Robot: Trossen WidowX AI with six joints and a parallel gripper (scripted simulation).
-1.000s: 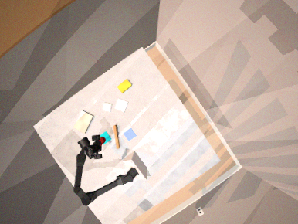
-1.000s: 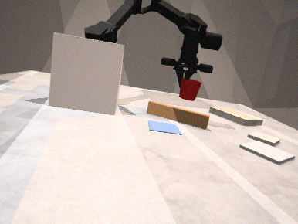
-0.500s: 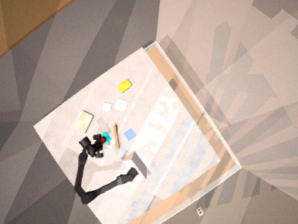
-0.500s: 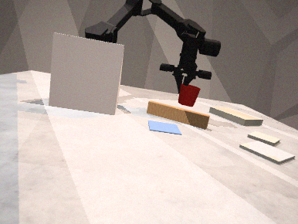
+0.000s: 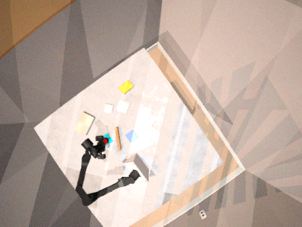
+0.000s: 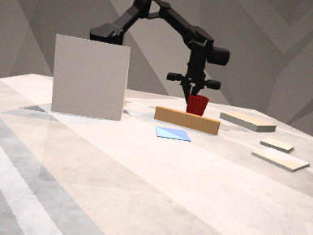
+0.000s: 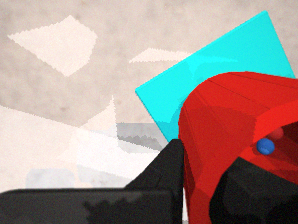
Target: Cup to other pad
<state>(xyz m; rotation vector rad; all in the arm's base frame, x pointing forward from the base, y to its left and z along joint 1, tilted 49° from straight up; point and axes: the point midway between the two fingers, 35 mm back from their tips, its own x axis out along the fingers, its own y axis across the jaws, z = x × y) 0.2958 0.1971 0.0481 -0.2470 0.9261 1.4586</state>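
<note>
The blue marble lies 4 cm ahead of my gripper tip, 3 cm to the right of it and 2 cm below it. The rest, counted from my gripper tip: red marble: 4 cm ahead, 2 cm to the right, 2 cm below; green marble: 5 cm ahead, 1 cm to the right, 2 cm below; cup: 3 cm ahead, 1 cm to the right.
</note>
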